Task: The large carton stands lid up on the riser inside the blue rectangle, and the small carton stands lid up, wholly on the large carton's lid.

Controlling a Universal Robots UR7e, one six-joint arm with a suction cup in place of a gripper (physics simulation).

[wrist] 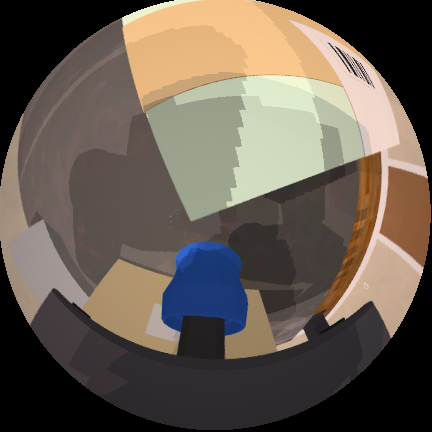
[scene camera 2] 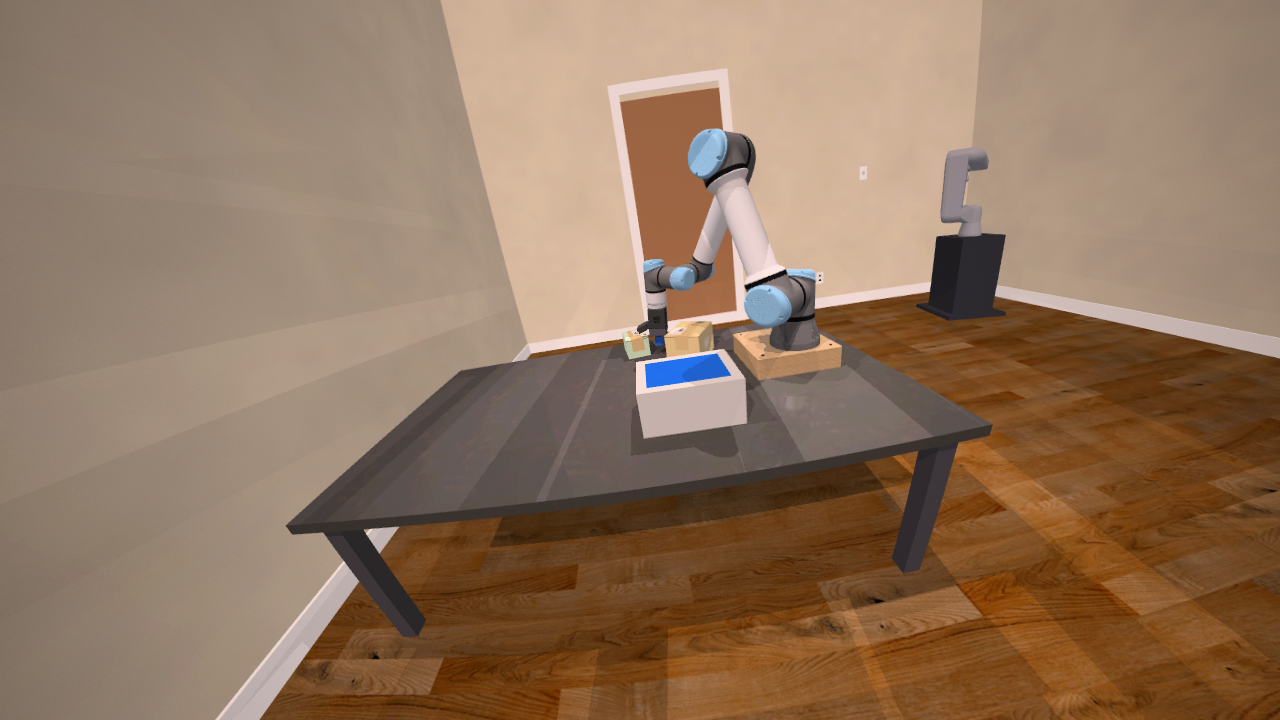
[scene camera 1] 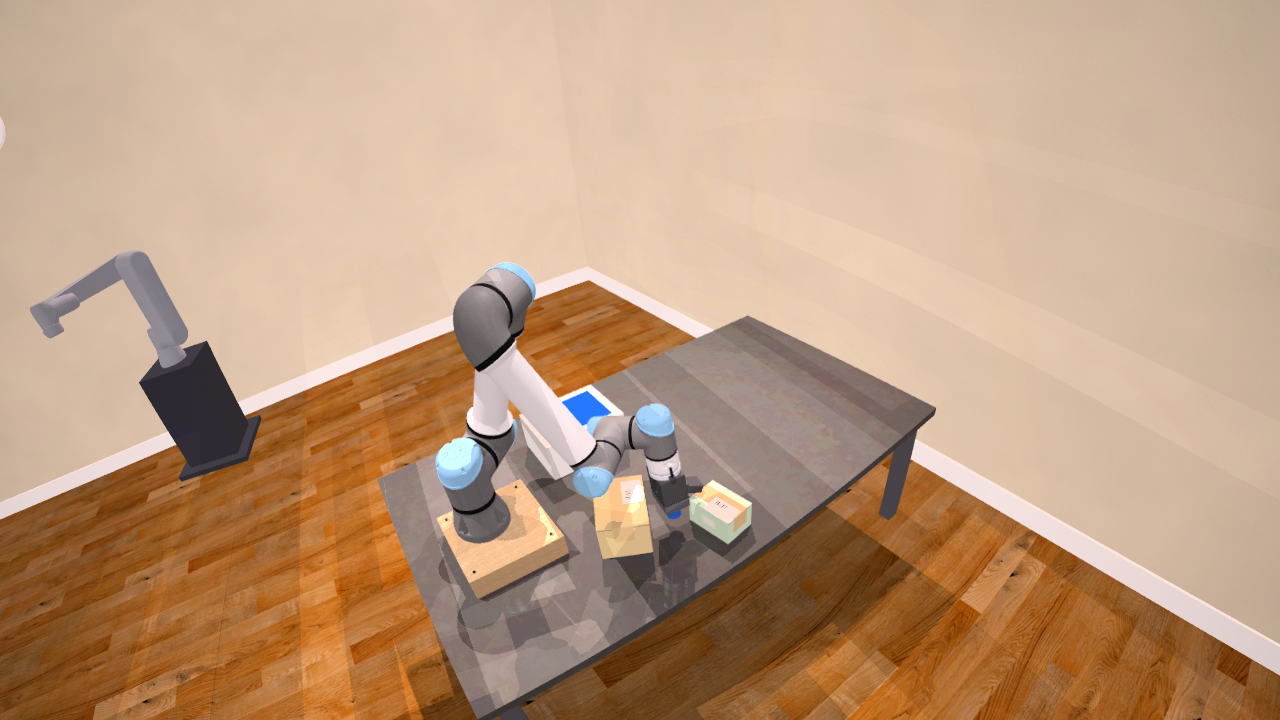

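The small carton (scene camera 1: 721,522) (scene camera 2: 637,348) (wrist: 280,145), pale green with an orange band and a barcode label, rests on the table. The large tan carton (scene camera 1: 623,537) (scene camera 2: 687,341) (wrist: 112,287) rests on the table beside it, nearer the arm's base. I cannot tell which faces are the lids. My gripper (scene camera 1: 674,514) (scene camera 2: 659,341) (wrist: 208,252), a blue suction cup, is low between the two cartons, close to the small carton's side, and holds nothing. The white riser (scene camera 1: 540,450) (scene camera 2: 691,409) carries the blue rectangle (scene camera 1: 586,408) (scene camera 2: 687,368), with no carton on it.
The arm's wooden base block (scene camera 1: 523,564) (scene camera 2: 796,359) stands on the grey table (scene camera 1: 760,402) (scene camera 2: 501,438). The riser is behind the large carton in scene camera 1. A second grey arm on a black pedestal (scene camera 1: 194,407) (scene camera 2: 964,275) stands away on the floor.
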